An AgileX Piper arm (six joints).
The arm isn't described. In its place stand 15 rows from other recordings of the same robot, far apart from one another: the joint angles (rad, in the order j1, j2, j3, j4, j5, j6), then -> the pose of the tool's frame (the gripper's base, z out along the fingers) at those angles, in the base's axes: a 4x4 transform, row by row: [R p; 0 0 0 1], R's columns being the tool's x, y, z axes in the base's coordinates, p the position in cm.
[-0.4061, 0.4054, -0.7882, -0.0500, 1.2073, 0.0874] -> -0.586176 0.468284 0.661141 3.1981; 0.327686 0.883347 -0.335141 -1.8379; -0.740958 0.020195 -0.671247 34.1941; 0 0 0 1
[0.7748, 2.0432, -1.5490, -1.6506, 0.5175, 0.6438] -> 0.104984 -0.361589 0.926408 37.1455; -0.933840 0.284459 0.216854 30.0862; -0.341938 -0.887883 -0.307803 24.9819; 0 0 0 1
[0.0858, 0.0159, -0.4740, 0.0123, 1.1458, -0.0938] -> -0.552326 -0.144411 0.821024 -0.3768; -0.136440 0.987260 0.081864 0.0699; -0.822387 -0.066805 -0.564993 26.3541; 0 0 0 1
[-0.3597, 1.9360, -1.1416, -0.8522, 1.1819, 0.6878] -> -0.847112 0.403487 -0.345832 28.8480; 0.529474 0.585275 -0.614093 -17.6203; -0.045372 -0.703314 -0.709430 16.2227; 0 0 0 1
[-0.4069, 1.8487, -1.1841, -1.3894, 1.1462, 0.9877] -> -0.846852 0.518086 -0.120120 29.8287; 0.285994 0.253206 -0.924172 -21.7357; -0.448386 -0.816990 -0.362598 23.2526; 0 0 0 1
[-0.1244, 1.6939, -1.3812, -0.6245, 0.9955, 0.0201] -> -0.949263 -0.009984 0.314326 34.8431; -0.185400 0.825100 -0.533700 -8.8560; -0.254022 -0.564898 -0.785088 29.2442; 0 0 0 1
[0.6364, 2.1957, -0.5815, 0.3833, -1.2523, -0.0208] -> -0.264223 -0.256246 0.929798 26.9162; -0.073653 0.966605 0.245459 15.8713; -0.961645 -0.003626 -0.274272 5.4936; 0 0 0 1
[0.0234, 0.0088, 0.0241, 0.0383, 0.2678, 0.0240] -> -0.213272 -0.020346 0.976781 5.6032; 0.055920 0.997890 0.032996 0.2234; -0.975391 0.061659 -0.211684 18.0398; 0 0 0 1
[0.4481, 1.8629, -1.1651, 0.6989, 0.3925, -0.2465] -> -0.878328 -0.220191 0.424329 34.1756; 0.010141 0.878829 0.477030 18.9134; -0.477950 0.423292 -0.769667 18.6522; 0 0 0 1
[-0.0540, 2.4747, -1.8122, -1.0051, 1.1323, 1.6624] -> -0.345454 0.937059 0.050806 47.2072; 0.586044 0.257701 -0.768207 -9.5174; -0.732948 -0.235606 -0.638182 9.1278; 0 0 0 1
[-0.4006, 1.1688, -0.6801, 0.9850, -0.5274, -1.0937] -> -0.212011 0.712372 0.669012 21.2308; -0.084491 0.668650 -0.738761 -13.1357; -0.973608 -0.213151 -0.081572 31.2819; 0 0 0 1
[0.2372, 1.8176, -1.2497, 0.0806, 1.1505, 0.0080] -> -0.978904 -0.190208 -0.074613 32.2657; -0.194651 0.979181 0.057585 8.4884; 0.062107 0.070894 -0.995548 20.0362; 0 0 0 1
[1.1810, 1.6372, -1.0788, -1.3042, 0.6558, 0.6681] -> 0.110754 -0.609817 0.784765 18.1870; -0.880341 0.306257 0.362225 30.1833; -0.461231 -0.730978 -0.502928 26.2210; 0 0 0 1
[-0.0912, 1.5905, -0.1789, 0.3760, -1.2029, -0.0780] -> -0.118379 0.431431 0.894345 20.7514; 0.070260 0.902060 -0.425853 -5.0287; -0.990480 0.012425 -0.137097 15.4296; 0 0 0 1
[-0.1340, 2.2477, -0.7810, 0.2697, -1.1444, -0.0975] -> -0.238393 0.366541 0.899342 35.5617; 0.048129 0.929362 -0.366018 -7.0215; -0.969976 -0.043972 -0.239194 5.5186; 0 0 0 1
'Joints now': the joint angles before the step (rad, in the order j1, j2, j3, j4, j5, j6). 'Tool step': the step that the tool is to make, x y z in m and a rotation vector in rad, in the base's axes. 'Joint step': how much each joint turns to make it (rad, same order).
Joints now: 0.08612, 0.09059, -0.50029, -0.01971, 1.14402, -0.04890
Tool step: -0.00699, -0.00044, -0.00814, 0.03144, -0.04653, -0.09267
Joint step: -0.07190, -0.07055, 0.03147, 0.00002, -0.00831, 0.03587
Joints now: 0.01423, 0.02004, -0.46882, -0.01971, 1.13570, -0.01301
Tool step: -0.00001, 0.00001, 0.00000, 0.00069, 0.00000, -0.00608
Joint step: -0.00559, 0.00000, 0.00000, -0.00002, 0.00001, 0.00086
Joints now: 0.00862, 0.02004, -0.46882, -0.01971, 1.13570, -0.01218
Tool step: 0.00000, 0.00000, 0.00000, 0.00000, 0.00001, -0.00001
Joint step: -0.00001, 0.00000, 0.00000, 0.00000, 0.00001, 0.00000
